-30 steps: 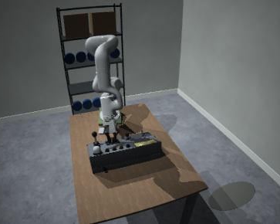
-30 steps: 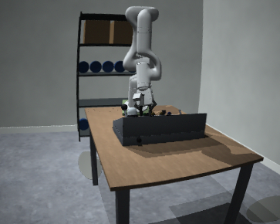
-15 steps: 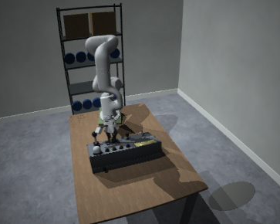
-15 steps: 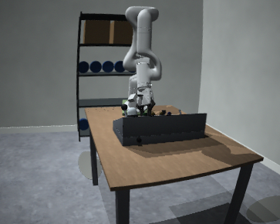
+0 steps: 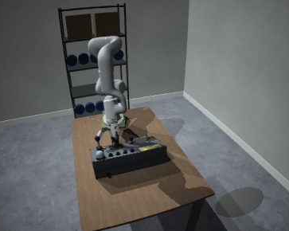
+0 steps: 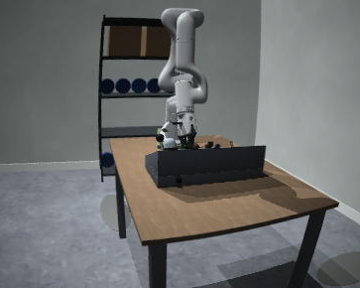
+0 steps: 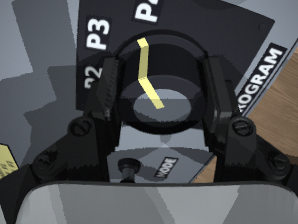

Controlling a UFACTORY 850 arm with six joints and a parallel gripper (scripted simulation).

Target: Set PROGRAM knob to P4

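Right now the dark console is 2 cm ahead of my hand, 6 cm to the left of it and 3 cm below it. The rest, counted from my hand: black ball-topped lever: 12 cm to the right, 1 cm above; mode knob: 2 cm behind, 12 cm to the left.
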